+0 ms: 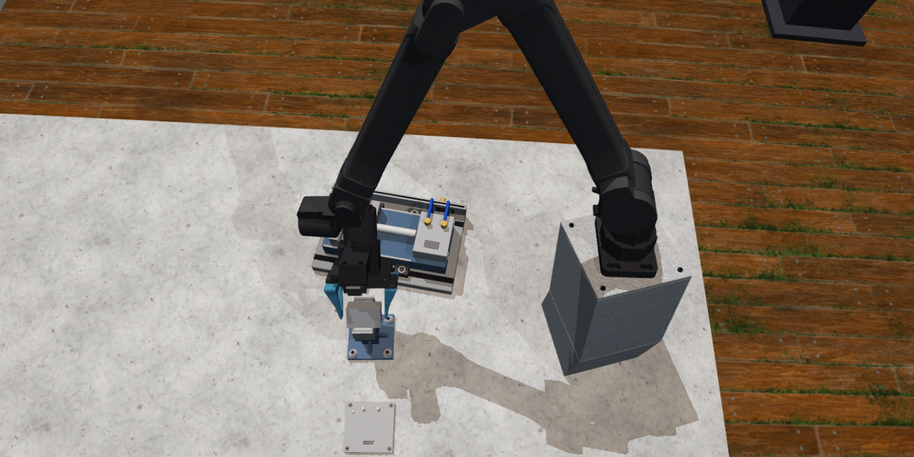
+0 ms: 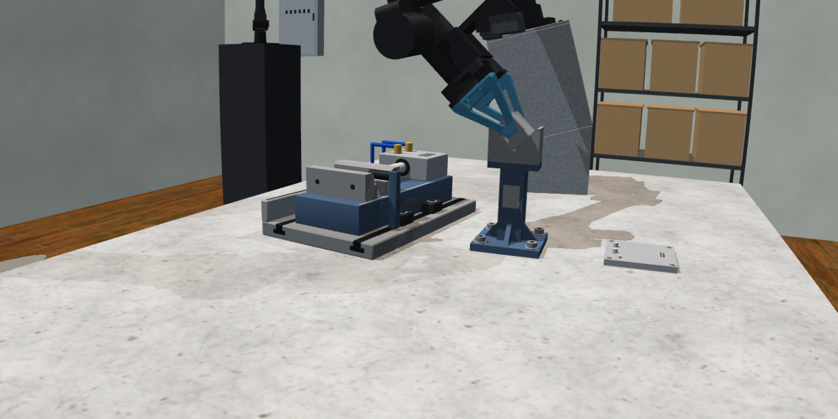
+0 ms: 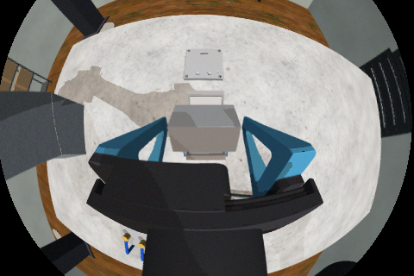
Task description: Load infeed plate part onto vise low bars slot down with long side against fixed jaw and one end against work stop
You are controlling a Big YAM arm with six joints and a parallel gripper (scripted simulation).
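The grey part is 10 mm below my hand. Also, from my hand: V-block post: 100 mm below; then work stop: 60 mm ahead, 170 mm to the right, 70 mm below; then blue work-stop post: 60 mm ahead, 140 mm to the right, 100 mm below.
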